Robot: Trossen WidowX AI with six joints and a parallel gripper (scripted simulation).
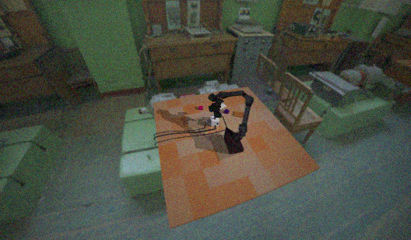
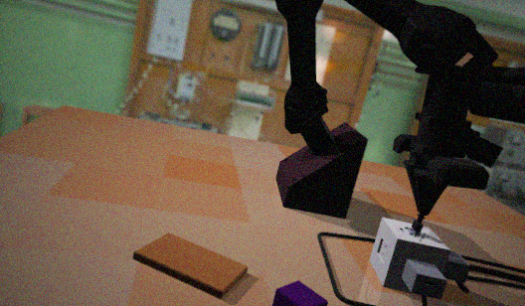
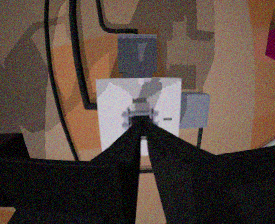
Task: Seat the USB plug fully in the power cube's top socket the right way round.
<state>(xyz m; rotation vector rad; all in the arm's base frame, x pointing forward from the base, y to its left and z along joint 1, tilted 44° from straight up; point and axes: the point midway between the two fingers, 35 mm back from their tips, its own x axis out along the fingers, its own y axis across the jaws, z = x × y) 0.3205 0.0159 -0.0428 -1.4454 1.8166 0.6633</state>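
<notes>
Right now the usb plug is 2 cm below my gripper tip. Also, from my gripper tip: purple block 20 cm to the right, 11 cm ahead, 9 cm below; then USB socket 4 cm below; then magenta block 26 cm ahead, 9 cm below, 5 cm to the left.
</notes>
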